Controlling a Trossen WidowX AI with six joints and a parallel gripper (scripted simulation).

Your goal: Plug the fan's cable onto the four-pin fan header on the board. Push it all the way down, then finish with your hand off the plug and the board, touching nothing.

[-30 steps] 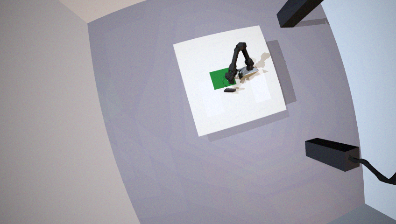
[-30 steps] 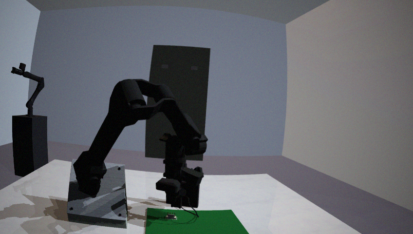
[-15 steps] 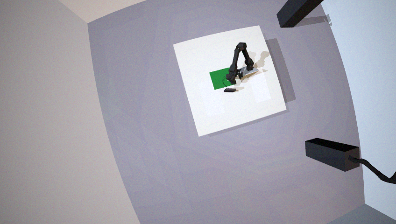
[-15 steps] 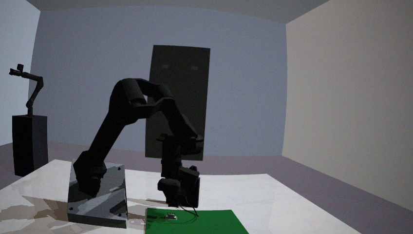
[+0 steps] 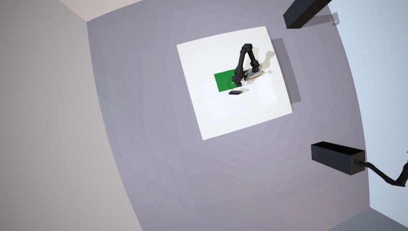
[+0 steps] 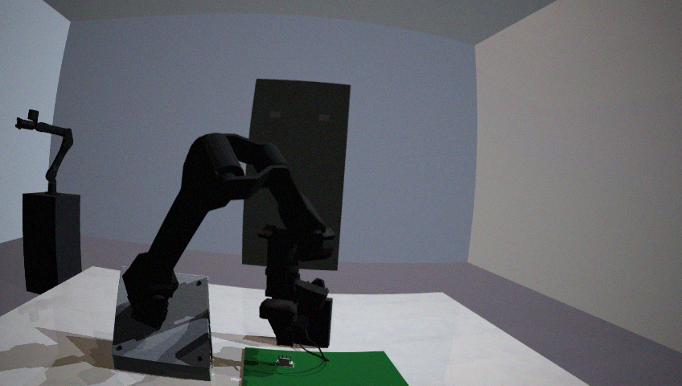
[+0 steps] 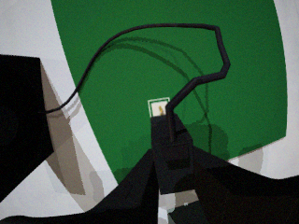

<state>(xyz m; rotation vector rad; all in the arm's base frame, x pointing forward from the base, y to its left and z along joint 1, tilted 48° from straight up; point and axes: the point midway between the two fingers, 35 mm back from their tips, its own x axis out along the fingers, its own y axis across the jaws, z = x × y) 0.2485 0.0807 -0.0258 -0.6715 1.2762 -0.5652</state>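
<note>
Now: the pale four-pin header 1 cm ahead of my gripper tip and 6 cm below it. Also, from my gripper tip: black fan 4 cm ahead, 13 cm to the left; dark fan plug 1 cm ahead, 1 cm above; green board 8 cm ahead, 4 cm to the right, 8 cm below.
</note>
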